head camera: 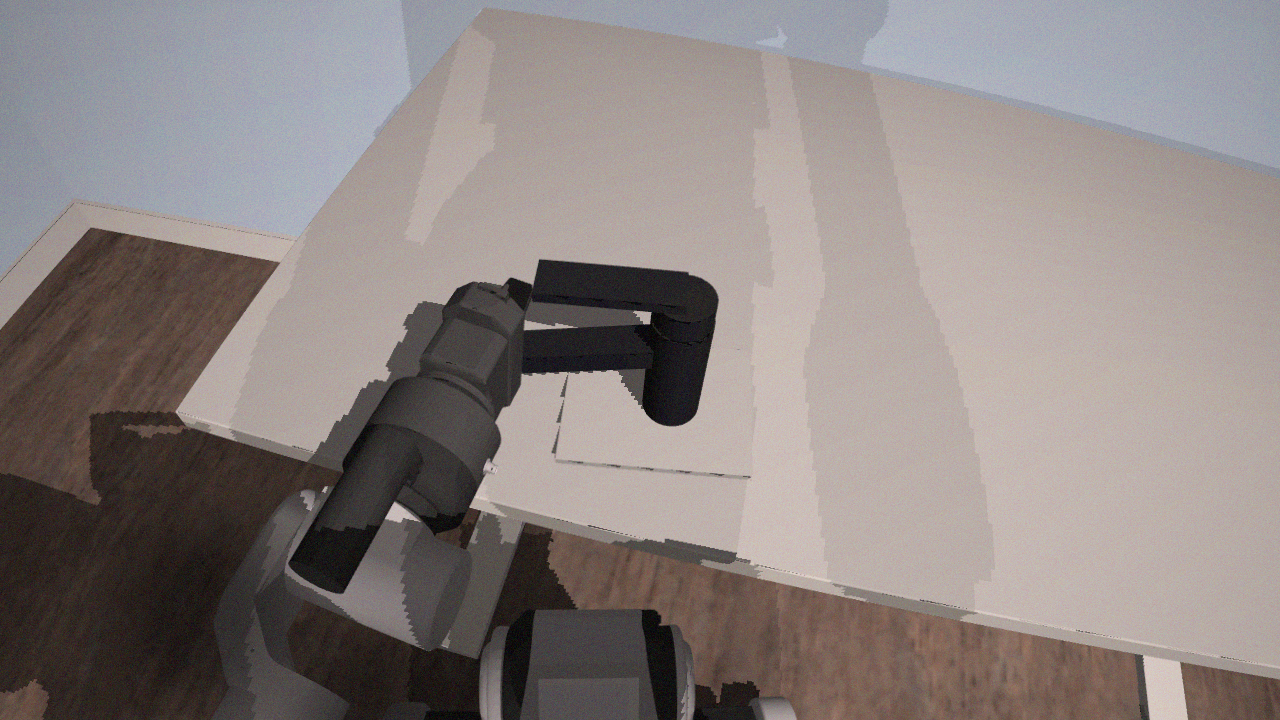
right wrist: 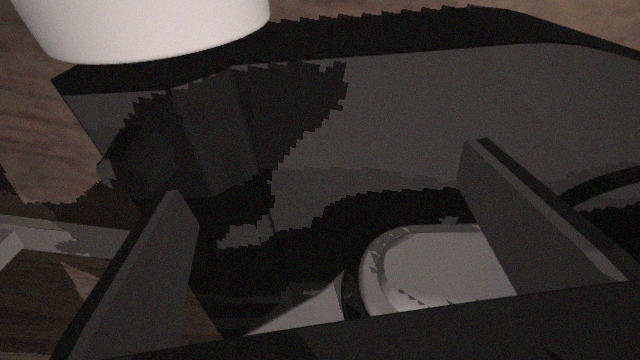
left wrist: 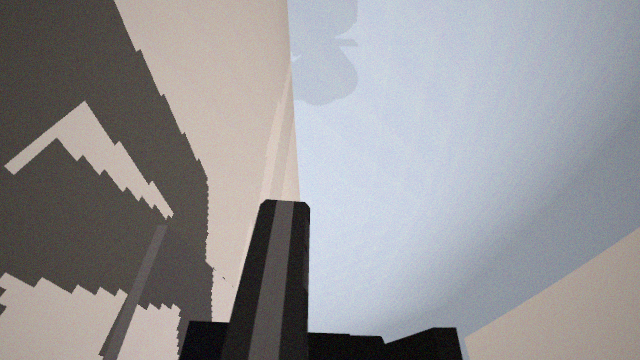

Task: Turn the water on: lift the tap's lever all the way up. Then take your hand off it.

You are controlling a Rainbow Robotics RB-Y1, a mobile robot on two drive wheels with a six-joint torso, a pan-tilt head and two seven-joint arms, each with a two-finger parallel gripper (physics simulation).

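Frame: origin at the robot's base, x ahead, y left, z up, level; metres.
Where they show: left gripper, fingertip midpoint: (head camera: 521, 286) (left wrist: 285, 217); right gripper, fingertip midpoint: (right wrist: 322, 185).
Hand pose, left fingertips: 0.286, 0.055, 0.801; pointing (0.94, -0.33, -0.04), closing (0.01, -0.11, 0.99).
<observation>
After its pixels a point has its place, as x, y, z.
The black tap stands upright on the pale counter in the head camera view. Its round body (head camera: 675, 380) {0.197, -0.067, 0.792} carries the flat lever (head camera: 608, 284) {0.224, -0.015, 0.869} on top, pointing left in the picture. The spout (head camera: 586, 349) {0.220, 0.001, 0.801} runs the same way below it, with a gap between them. My left gripper (head camera: 518, 289) {0.286, 0.055, 0.801} (left wrist: 285, 217) {0.286, 0.055, 0.801} is shut and empty, close beside the lever's free end; whether it touches is unclear. Black shapes at the bottom of the left wrist view are too cropped to name. My right gripper (right wrist: 322, 185) {-0.155, -0.237, 0.335} is open and empty, away from the tap.
The pale counter (head camera: 1029, 358) {0.275, -0.435, 0.721} spreads under the tap, with a thin-edged square panel (head camera: 653, 443) {0.181, -0.054, 0.727} by the tap's body. A blue-grey wall (head camera: 223, 107) {1.128, 0.746, 0.434} rises behind. Wood floor (head camera: 850, 640) {0.209, -0.451, 0.001} shows in front. The robot's dark base (right wrist: 425, 110) {-0.238, -0.176, 0.170} lies beyond my right fingers.
</observation>
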